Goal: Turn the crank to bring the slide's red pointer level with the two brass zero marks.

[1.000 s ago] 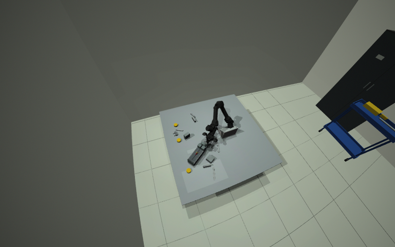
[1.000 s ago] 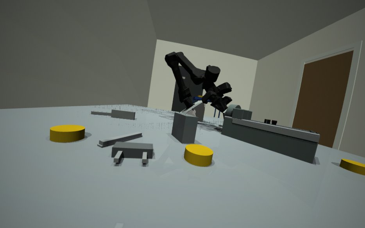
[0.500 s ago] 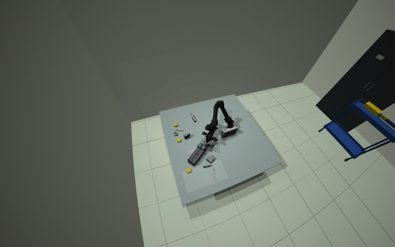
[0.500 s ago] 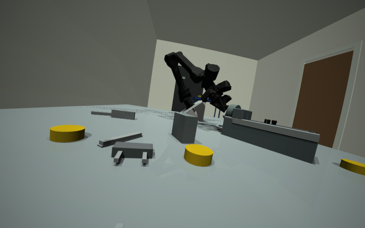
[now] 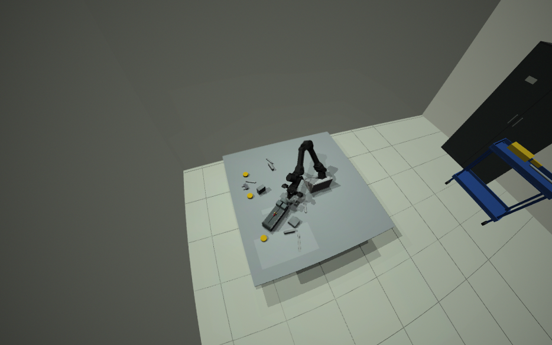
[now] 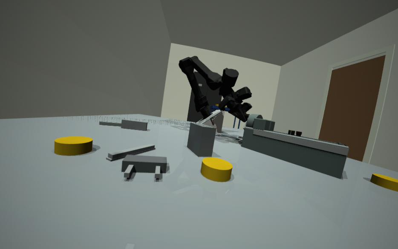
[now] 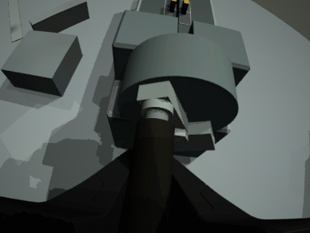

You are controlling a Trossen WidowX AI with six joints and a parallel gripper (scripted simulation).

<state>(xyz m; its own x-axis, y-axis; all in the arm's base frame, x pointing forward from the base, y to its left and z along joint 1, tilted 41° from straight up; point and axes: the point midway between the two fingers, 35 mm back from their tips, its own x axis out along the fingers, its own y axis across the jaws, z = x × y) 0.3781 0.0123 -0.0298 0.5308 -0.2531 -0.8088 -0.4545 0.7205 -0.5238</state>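
The red pointer is 17 cm ahead of my gripper tip, 7 cm to the left of it and 1 cm below it. The rest, counted from my gripper tip: bracket 27 cm ahead, 34 cm to the right, 8 cm below; dark crank handle 1 cm behind, 1 cm to the right, 2 cm above.
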